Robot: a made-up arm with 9 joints. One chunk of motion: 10 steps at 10 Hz.
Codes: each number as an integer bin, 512 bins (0 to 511) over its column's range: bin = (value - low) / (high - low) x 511, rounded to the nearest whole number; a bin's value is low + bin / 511 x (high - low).
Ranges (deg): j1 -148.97..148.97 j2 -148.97..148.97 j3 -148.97..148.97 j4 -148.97..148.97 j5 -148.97..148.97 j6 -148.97..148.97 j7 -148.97..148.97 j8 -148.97..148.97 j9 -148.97..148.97
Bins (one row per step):
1: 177 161 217 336 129 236 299 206 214
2: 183 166 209 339 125 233 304 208 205
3: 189 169 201 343 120 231 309 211 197
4: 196 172 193 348 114 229 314 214 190
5: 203 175 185 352 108 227 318 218 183
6: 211 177 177 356 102 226 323 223 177
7: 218 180 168 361 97 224 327 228 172
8: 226 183 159 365 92 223 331 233 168
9: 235 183 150 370 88 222 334 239 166
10: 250 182 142 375 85 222 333 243 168
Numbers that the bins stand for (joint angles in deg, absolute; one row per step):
1: -45.77 -55.10 -22.45 46.94 -73.76 -11.37 25.36 -28.86 -24.20
2: -42.27 -52.18 -27.11 48.68 -76.09 -13.12 28.28 -27.70 -29.44
3: -38.77 -50.43 -31.78 51.02 -79.00 -14.28 31.19 -25.95 -34.11
4: -34.69 -48.68 -36.44 53.93 -82.50 -15.45 34.11 -24.20 -38.19
5: -30.61 -46.94 -41.11 56.26 -86.00 -16.62 36.44 -21.86 -42.27
6: -25.95 -45.77 -45.77 58.60 -89.50 -17.20 39.36 -18.95 -45.77
7: -21.86 -44.02 -51.02 61.51 -92.41 -18.37 41.69 -16.03 -48.68
8: -17.20 -42.27 -56.26 63.84 -95.33 -18.95 44.02 -13.12 -51.02
9: -11.95 -42.27 -61.51 66.76 -97.66 -19.53 45.77 -9.62 -52.18
10: -3.21 -42.85 -66.18 69.67 -99.41 -19.53 45.19 -7.29 -51.02

